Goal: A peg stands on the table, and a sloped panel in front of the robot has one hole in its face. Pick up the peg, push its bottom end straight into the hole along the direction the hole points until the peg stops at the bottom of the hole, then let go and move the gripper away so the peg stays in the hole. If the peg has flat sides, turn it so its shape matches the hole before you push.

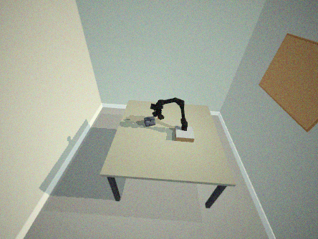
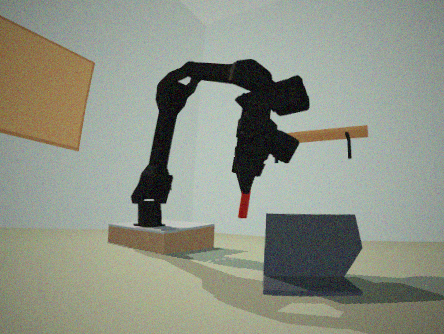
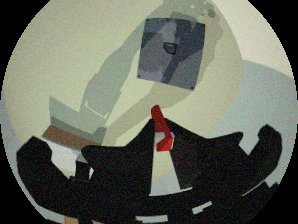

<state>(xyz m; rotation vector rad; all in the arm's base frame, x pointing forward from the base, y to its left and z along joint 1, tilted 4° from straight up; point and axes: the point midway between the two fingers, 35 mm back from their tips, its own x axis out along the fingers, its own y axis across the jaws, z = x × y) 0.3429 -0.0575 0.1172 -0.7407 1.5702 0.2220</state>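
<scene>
The grey sloped panel lies 11 cm ahead of my gripper tip, 9 cm below it and 1 cm to the left of it. Round my gripper tip: red peg 2 cm above.
</scene>
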